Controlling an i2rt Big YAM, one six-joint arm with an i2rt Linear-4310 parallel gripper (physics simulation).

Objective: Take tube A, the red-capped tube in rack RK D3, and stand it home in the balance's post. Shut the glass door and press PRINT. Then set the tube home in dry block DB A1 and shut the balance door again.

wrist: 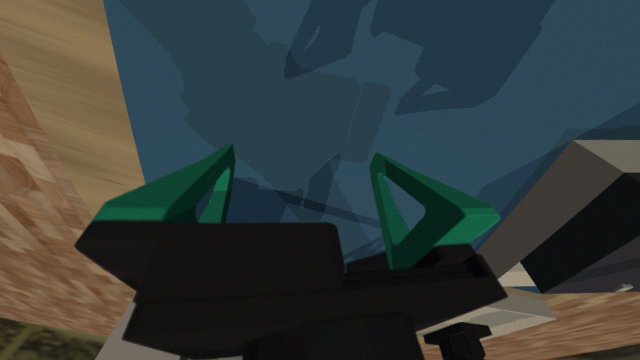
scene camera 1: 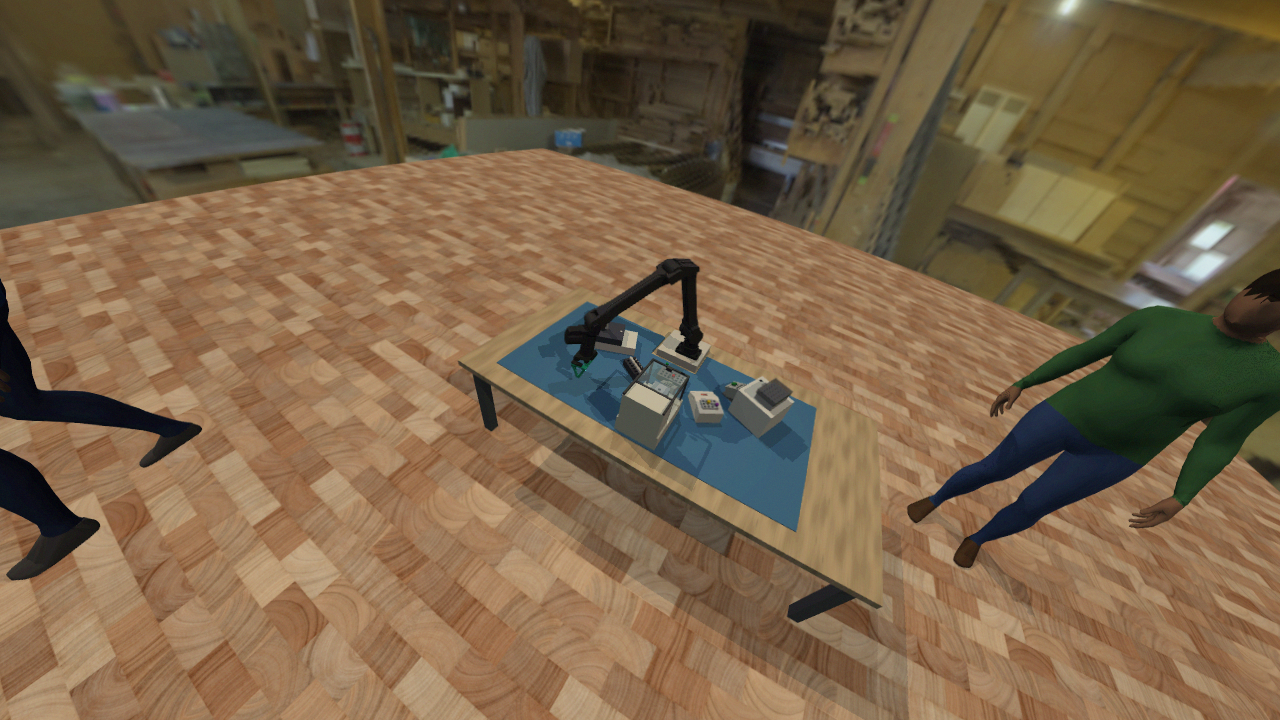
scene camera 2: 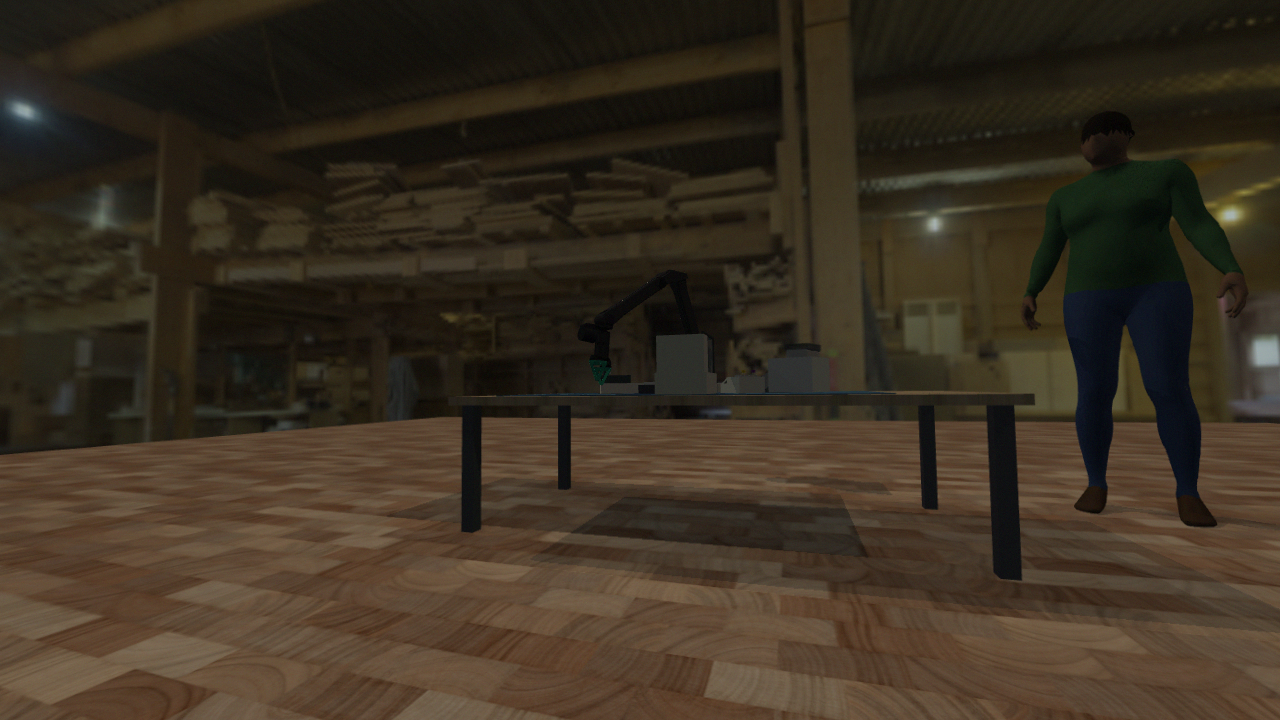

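Observation:
My gripper has green fingers, spread wide open with nothing between them. It hangs over the left part of the blue mat, beside the white device with a dark top. A tall white housing with a clear glass-walled chamber, apparently the balance, stands near the table's middle, to the right of the gripper in scene camera 1. The red-capped tube, rack RK and its hole D3 cannot be made out. The dry block cannot be told for sure, nor can the door's position or the PRINT key.
A white device with a dark top stands close beside the gripper. A small black block lies left of the balance. A white keypad-like unit and a larger white box with a dark lid stand to the right.

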